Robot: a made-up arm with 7 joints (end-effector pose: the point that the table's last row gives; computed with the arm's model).
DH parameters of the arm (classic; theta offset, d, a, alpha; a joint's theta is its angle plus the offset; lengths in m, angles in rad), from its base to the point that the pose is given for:
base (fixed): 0 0 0 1.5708
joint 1: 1.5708 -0.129 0 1.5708
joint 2: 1.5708 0 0 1.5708
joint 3: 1.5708 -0.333 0 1.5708
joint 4: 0 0 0 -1.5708
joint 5: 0 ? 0 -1.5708
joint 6: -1.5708 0 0 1.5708
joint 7: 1.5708 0 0 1.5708
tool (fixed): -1.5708 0 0 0
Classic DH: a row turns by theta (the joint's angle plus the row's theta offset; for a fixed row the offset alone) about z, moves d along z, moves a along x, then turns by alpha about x.
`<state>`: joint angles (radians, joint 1 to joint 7).
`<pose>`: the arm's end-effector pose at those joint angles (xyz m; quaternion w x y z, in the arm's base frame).
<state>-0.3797 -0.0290 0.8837 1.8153 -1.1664 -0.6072 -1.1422</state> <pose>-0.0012 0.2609 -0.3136 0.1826 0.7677 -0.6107 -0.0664</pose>
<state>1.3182 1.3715 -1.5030 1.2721 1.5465 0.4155 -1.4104</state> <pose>0.2466 0.4740 -0.0512 0.6504 0.6000 -0.3305 0.3282</pose>
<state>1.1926 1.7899 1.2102 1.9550 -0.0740 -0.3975 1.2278</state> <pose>-0.1777 0.3504 0.1364 0.0015 0.9203 -0.2941 -0.2581</pose>
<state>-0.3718 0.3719 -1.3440 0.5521 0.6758 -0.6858 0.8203</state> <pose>-0.1587 0.2188 -0.4676 0.7477 -0.5658 -0.1063 -0.3310</pose>
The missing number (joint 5, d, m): -0.187
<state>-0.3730 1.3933 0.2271 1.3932 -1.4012 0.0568 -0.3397</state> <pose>0.1583 0.4966 -0.0875 0.0852 0.6865 -0.1448 -0.7075</pose>
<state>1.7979 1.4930 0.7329 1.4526 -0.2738 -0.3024 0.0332</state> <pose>-0.1249 0.4926 0.1128 0.3011 -0.7237 0.5497 -0.2889</pose>
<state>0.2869 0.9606 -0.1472 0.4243 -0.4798 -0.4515 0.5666</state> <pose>0.1573 0.5351 -0.2640 0.8285 0.2058 -0.2086 -0.4773</pose>
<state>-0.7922 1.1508 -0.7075 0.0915 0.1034 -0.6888 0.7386</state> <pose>-0.1488 0.5986 -0.1650 0.8162 -0.1140 0.3520 -0.4437</pose>
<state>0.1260 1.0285 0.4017 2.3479 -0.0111 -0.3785 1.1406</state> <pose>0.1292 0.3288 -0.0436 0.1827 0.2399 -0.4938 -0.8156</pose>
